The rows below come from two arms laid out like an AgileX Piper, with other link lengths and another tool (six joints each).
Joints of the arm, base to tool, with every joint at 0 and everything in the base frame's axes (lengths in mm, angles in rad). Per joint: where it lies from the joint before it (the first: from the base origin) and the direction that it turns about. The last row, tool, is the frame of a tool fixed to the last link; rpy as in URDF.
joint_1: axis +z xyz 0 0 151.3
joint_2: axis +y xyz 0 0 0
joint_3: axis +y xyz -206.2 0 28.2
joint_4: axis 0.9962 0 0.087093 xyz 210.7 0 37.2
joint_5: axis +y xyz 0 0 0
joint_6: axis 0.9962 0 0.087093 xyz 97 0 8.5
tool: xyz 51.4 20 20.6 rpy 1.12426 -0.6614 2.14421
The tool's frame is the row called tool.
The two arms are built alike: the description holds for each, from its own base.
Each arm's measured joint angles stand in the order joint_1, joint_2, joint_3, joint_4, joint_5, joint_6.
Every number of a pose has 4 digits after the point. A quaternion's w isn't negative.
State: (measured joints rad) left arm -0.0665 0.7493 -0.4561 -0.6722 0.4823 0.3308; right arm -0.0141 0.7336 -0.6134 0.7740 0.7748 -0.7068
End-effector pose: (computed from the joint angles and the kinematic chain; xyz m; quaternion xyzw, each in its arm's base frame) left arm 0.2093 -0.0347 0.2108 0.7221 0.4256 0.4655 0.2841; right arm 0.1856 0.0896 0.2608 -0.6291 -0.4593 -0.6186 0.1028
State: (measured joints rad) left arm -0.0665 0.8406 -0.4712 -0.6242 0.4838 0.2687; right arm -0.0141 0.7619 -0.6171 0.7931 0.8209 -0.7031
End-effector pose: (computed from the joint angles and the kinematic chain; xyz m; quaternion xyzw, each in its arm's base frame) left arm 0.2148 -0.0323 0.1940 0.7390 0.4458 0.4351 0.2565; right arm 0.1839 0.0941 0.2554 -0.6389 -0.4579 -0.6037 0.1329
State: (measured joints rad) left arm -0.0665 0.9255 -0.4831 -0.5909 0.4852 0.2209; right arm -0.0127 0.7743 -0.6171 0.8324 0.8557 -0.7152
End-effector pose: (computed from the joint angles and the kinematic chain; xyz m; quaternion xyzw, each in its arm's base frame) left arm 0.2186 -0.0305 0.1778 0.7532 0.4631 0.4057 0.2316; right arm 0.1811 0.0994 0.2548 -0.6382 -0.4555 -0.5998 0.1596
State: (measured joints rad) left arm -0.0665 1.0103 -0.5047 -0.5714 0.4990 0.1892; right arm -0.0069 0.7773 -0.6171 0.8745 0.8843 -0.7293
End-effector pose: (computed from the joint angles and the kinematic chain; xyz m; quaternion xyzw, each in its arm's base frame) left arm 0.2219 -0.0305 0.1637 0.7676 0.4753 0.3748 0.2108; right arm 0.1774 0.1051 0.2569 -0.6319 -0.4540 -0.6008 0.1834
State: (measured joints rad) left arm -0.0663 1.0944 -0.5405 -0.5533 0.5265 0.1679; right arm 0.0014 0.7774 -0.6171 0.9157 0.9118 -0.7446
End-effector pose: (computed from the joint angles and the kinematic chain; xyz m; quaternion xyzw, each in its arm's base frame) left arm 0.2258 -0.0315 0.1526 0.7828 0.4808 0.3450 0.1923; right arm 0.1732 0.1109 0.2599 -0.6231 -0.4540 -0.6026 0.2062
